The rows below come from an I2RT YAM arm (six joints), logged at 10 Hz.
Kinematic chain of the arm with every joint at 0, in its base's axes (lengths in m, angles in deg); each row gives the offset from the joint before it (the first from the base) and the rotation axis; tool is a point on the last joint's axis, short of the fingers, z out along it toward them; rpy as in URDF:
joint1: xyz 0 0 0.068 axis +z
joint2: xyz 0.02 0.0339 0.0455 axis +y
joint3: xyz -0.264 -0.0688 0 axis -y
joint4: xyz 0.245 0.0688 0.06 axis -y
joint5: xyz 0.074 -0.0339 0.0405 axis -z
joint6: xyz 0.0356 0 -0.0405 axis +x
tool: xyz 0 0 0 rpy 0 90 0
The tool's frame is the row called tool.
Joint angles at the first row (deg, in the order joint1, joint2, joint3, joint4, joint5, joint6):
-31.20, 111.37, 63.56, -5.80, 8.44, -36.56
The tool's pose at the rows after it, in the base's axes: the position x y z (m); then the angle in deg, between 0 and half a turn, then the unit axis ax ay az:
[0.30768 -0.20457 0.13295 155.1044 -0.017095 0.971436 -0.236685]
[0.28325 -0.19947 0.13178 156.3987 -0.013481 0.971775 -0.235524]
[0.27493 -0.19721 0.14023 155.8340 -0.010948 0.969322 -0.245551]
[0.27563 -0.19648 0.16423 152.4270 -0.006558 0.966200 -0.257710]
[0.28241 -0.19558 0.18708 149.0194 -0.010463 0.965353 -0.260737]
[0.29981 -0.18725 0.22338 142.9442 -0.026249 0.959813 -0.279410]
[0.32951 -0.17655 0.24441 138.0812 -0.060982 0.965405 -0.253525]
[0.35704 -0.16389 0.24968 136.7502 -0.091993 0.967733 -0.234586]
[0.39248 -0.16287 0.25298 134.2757 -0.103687 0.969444 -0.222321]
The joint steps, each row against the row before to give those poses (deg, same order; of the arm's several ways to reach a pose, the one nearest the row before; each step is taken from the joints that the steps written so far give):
-1.67, -4.13, -5.01, 0.61, -0.62, -0.88
-1.49, -4.05, -5.45, 0.44, -0.09, -0.97
-0.44, -2.90, -1.68, 0.00, 0.35, -0.35
0.08, -3.60, 1.13, -1.22, -0.78, 0.61
0.62, -1.94, 2.81, -1.93, -1.49, 0.53
2.63, -2.02, 4.75, -0.80, -0.71, 0.70
3.42, 2.61, 7.09, -2.37, -3.68, 0.97
3.43, 3.79, 5.56, -1.85, -0.98, 0.26
2.02, 6.41, 8.15, -0.35, -1.15, 1.23

